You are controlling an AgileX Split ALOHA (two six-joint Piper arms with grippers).
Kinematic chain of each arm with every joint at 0, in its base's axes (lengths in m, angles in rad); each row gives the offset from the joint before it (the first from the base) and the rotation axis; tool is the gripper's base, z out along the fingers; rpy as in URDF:
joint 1: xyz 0 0 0.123 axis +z
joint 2: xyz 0 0 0 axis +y
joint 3: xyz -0.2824 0 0.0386 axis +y
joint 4: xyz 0.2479 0 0.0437 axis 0.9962 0 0.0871
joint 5: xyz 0 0 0 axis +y
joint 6: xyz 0.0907 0 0.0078 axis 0.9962 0 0.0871
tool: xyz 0 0 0 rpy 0 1.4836 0
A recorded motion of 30 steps. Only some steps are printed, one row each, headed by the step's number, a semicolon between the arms.
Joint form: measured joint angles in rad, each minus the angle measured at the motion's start. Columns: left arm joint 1, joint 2, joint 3, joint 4, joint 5, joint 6; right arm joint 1, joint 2, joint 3, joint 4, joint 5, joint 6.
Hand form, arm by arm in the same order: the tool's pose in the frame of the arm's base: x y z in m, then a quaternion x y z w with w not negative. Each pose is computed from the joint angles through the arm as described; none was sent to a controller.
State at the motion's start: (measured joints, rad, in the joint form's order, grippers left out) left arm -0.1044 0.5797 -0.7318 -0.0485 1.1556 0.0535; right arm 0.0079 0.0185 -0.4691 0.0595 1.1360 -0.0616
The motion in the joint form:
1: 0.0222 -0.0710 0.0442 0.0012 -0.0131 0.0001; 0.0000 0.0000 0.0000 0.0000 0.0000 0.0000
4: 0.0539 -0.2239 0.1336 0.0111 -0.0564 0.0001; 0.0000 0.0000 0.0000 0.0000 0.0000 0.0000
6: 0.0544 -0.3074 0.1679 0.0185 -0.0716 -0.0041; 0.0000 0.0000 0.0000 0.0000 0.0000 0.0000
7: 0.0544 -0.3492 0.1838 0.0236 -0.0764 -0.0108; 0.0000 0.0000 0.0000 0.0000 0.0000 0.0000
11: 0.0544 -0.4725 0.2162 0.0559 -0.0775 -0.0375; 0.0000 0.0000 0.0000 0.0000 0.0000 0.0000
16: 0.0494 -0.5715 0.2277 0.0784 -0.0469 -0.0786; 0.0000 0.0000 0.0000 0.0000 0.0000 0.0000
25: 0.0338 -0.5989 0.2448 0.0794 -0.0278 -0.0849; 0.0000 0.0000 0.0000 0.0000 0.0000 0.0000
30: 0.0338 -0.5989 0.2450 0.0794 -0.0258 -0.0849; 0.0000 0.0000 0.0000 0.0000 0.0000 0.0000
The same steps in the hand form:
1: 0.0659 -0.0094 0.3114 0.06187 0.93803 -0.02843 0.33980; -0.0025 0.0049 0.2629 -0.03223 0.88309 0.01715 0.46778
4: 0.0440 -0.0053 0.2961 0.04657 0.91949 -0.01805 0.38993; -0.0025 0.0049 0.2629 -0.03223 0.88309 0.01715 0.46778
6: 0.0323 -0.0040 0.2902 0.04429 0.90661 -0.01510 0.41936; -0.0025 0.0049 0.2629 -0.03223 0.88309 0.01715 0.46778
7: 0.0266 -0.0033 0.2871 0.04121 0.90024 -0.01402 0.43321; -0.0025 0.0049 0.2629 -0.03223 0.88309 0.01715 0.46778
11: 0.0095 0.0001 0.2800 0.02904 0.87989 -0.00436 0.47427; -0.0025 0.0049 0.2629 -0.03223 0.88309 0.01715 0.46778
16: -0.0060 0.0028 0.2746 0.01205 0.86635 -0.00507 0.49927; -0.0025 0.0049 0.2629 -0.03223 0.88309 0.01715 0.46778
25: -0.0090 0.0032 0.2681 0.01586 0.86847 -0.00986 0.49540; -0.0025 0.0049 0.2629 -0.03223 0.88309 0.01715 0.46778
30: -0.0091 0.0032 0.2679 0.01586 0.86901 -0.00981 0.49444; -0.0025 0.0049 0.2629 -0.03223 0.88309 0.01715 0.46778

